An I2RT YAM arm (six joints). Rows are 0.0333 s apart.
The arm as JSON. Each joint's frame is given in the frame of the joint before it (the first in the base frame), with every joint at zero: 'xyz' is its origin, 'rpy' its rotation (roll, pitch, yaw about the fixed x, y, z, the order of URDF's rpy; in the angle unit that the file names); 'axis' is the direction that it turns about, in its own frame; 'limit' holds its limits. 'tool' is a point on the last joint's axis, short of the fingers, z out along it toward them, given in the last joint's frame.
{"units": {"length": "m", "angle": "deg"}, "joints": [
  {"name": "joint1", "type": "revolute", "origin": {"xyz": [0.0, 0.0, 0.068], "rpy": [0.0, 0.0, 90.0]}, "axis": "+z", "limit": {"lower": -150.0, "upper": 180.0}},
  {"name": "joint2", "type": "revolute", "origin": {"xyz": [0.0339, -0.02, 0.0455], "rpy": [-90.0, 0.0, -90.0]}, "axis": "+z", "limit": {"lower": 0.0, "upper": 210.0}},
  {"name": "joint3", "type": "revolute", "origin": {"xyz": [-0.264, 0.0, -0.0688], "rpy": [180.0, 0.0, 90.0]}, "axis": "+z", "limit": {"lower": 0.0, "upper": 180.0}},
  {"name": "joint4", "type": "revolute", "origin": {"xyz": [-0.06, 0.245, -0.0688], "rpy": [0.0, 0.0, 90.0]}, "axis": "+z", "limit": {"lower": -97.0, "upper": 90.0}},
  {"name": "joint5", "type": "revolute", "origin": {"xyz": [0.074, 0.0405, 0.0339], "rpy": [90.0, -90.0, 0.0]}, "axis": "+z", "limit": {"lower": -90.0, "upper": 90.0}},
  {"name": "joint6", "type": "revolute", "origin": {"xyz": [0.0, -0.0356, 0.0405], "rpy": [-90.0, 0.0, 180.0]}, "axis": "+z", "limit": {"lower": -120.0, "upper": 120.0}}
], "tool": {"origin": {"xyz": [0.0, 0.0, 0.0], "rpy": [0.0, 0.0, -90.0]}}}
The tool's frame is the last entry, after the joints.
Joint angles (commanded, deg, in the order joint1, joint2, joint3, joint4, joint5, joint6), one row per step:
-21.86, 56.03, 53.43, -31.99, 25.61, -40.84
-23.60, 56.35, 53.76, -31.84, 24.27, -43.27
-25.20, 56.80, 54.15, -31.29, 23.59, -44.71
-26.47, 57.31, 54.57, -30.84, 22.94, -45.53
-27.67, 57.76, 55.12, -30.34, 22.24, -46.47
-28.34, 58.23, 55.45, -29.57, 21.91, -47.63
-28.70, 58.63, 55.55, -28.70, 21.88, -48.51
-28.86, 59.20, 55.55, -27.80, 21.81, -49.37
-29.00, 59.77, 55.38, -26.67, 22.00, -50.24
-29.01, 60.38, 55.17, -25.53, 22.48, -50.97
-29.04, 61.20, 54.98, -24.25, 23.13, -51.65
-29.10, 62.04, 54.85, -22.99, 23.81, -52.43
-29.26, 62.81, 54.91, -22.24, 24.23, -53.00
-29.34, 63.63, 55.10, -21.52, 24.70, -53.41
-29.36, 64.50, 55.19, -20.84, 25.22, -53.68
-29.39, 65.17, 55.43, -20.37, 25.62, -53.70
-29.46, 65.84, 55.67, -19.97, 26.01, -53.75
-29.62, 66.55, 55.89, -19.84, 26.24, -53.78
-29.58, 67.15, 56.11, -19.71, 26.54, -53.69
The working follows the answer.
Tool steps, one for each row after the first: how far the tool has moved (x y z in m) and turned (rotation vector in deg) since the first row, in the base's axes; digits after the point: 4 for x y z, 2 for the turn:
-0.0010, -0.0056, 0.0009, -0.64, 1.21, 0.61
-0.0014, -0.0114, 0.0024, -1.24, 1.59, 0.31
-0.0013, -0.0163, 0.0038, -1.49, 1.68, 0.00
-0.0013, -0.0209, 0.0062, -1.90, 1.62, -0.15
-0.0002, -0.0242, 0.0077, -2.64, 1.79, 0.03
0.0012, -0.0265, 0.0083, -3.35, 1.89, 0.12
0.0035, -0.0285, 0.0077, -3.92, 2.19, 0.44
0.0059, -0.0305, 0.0064, -4.64, 2.51, 0.55
0.0086, -0.0324, 0.0048, -5.38, 2.88, 0.48
0.0119, -0.0348, 0.0028, -6.14, 3.31, 0.21
0.0151, -0.0373, 0.0009, -6.96, 3.81, -0.08
0.0176, -0.0397, -0.0004, -7.44, 4.32, -0.32
0.0205, -0.0420, -0.0013, -7.87, 4.68, -0.62
0.0235, -0.0442, -0.0030, -8.17, 5.12, -0.95
0.0258, -0.0459, -0.0035, -8.36, 5.22, -1.32
0.0280, -0.0477, -0.0041, -8.52, 5.41, -1.70
0.0299, -0.0498, -0.0055, -8.45, 5.83, -2.01
0.0319, -0.0509, -0.0064, -8.41, 6.07, -2.25

Tool pose at each row, in the base's axes (x y z in m, rotation vector in deg; rounded; the steps above come from the unrounded poses):
0.1867, -0.0915, 0.3210, -6.24, 133.08, -61.82
0.1856, -0.0971, 0.3219, -7.87, 133.64, -62.49
0.1852, -0.1029, 0.3235, -7.97, 133.75, -63.41
0.1854, -0.1078, 0.3248, -7.76, 133.79, -63.88
0.1854, -0.1124, 0.3272, -7.72, 133.56, -64.42
0.1865, -0.1157, 0.3287, -8.30, 133.26, -65.22
0.1879, -0.1180, 0.3293, -8.74, 132.94, -66.03
0.1902, -0.1199, 0.3287, -9.50, 132.79, -66.60
0.1926, -0.1220, 0.3275, -10.09, 132.64, -67.44
0.1953, -0.1238, 0.3259, -10.51, 132.56, -68.42
0.1986, -0.1262, 0.3238, -10.74, 132.59, -69.52
0.2018, -0.1288, 0.3220, -11.02, 132.63, -70.72
0.2043, -0.1312, 0.3206, -11.22, 132.87, -71.51
0.2071, -0.1335, 0.3198, -11.26, 133.01, -72.25
0.2102, -0.1356, 0.3180, -11.25, 133.31, -72.85
0.2125, -0.1373, 0.3176, -10.95, 133.40, -73.29
0.2147, -0.1392, 0.3170, -10.68, 133.57, -73.71
0.2166, -0.1412, 0.3156, -10.53, 134.07, -73.88
0.2186, -0.1424, 0.3146, -10.38, 134.37, -74.01

